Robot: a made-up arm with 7 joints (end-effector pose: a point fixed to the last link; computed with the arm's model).
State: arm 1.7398 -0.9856 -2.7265 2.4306 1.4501 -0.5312 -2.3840
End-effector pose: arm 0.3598 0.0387 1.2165 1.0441 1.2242 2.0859
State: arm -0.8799 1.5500 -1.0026 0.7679 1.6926 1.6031 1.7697
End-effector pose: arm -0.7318 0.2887 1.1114 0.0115 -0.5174 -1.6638
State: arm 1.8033 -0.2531 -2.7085 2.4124 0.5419 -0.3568 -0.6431
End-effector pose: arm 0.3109 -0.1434 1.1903 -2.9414 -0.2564 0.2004
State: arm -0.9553 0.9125 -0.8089 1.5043 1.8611 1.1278 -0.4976
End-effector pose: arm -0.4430 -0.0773 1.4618 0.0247 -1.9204 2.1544
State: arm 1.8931 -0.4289 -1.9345 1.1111 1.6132 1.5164 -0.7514
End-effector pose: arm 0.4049 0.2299 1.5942 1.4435 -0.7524 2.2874
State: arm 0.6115 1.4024 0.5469 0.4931 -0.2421 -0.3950 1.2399
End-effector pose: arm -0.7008 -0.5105 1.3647 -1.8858 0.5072 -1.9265
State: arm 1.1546 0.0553 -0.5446 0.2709 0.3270 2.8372 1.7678
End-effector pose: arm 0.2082 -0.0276 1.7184 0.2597 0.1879 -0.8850
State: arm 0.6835 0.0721 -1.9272 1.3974 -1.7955 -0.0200 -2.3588
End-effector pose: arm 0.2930 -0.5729 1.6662 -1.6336 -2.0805 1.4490
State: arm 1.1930 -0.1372 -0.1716 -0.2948 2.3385 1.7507 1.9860
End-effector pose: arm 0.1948 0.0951 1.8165 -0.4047 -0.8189 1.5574
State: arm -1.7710 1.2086 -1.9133 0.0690 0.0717 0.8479 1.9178
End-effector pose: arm 0.1006 0.8800 1.3291 -2.2078 -0.3130 1.5418
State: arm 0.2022 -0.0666 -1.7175 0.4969 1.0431 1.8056 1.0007
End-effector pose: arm 0.0564 -0.2919 1.7687 0.0086 1.7840 -2.5503
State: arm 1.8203 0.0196 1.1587 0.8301 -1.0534 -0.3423 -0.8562
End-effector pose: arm -0.1619 0.0706 1.8761 -0.8454 1.6958 2.2473
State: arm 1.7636 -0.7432 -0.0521 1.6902 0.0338 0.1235 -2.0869
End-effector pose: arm 0.0726 0.7091 1.0306 1.1117 -2.2708 -0.1462
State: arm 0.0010 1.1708 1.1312 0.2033 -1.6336 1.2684 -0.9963
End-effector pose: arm -0.8552 -0.0533 1.2010 -1.1467 -1.2599 0.7067
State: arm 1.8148 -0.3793 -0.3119 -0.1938 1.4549 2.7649 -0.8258
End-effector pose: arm 0.0337 0.3618 1.6755 -1.4559 1.4261 -0.9615
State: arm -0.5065 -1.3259 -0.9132 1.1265 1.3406 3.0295 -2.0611
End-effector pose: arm 0.3801 -0.5208 0.9240 -0.1876 0.2775 -0.8070
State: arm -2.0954 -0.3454 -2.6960 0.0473 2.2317 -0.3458 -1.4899
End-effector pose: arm -0.3933 -0.1213 1.9464 1.4582 -0.1743 -1.0146
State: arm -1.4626 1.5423 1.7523 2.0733 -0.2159 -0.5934 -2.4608
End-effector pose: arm 0.2582 0.2784 0.9525 -1.0826 -2.2529 1.4553
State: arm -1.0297 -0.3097 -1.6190 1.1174 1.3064 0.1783 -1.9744
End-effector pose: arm -0.4102 -0.4677 1.6368 1.1715 -0.0121 0.0602
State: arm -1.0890 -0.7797 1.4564 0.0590 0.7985 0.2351 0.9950
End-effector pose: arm 0.2776 -0.6532 1.6787 -1.8179 0.5224 -0.7934
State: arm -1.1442 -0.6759 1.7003 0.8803 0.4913 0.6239 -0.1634
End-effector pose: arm 0.3986 -0.3829 1.6273 -2.2316 0.1042 -1.7811
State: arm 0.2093 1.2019 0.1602 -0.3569 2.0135 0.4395 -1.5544
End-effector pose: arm -0.8790 -0.3030 1.3061 2.4208 -0.0871 -1.6247
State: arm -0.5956 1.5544 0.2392 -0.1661 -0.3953 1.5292 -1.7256
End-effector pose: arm -0.7514 0.3336 0.8371 -1.7317 -1.5412 -0.3955
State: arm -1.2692 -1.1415 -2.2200 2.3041 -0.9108 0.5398 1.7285
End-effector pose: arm -0.3932 -0.3437 1.2757 -1.6064 -0.5755 -2.1698
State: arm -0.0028 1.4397 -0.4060 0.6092 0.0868 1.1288 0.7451
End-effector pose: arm -0.8344 -0.2074 1.2356 0.2925 1.4792 -2.3583
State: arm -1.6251 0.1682 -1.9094 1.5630 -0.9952 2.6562 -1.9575
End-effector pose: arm -0.3207 0.1776 1.5769 0.8408 1.5594 -2.0476
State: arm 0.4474 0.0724 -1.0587 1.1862 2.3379 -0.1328 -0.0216
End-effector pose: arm 0.4658 -0.3252 1.6656 -1.6133 -0.0842 -1.3731
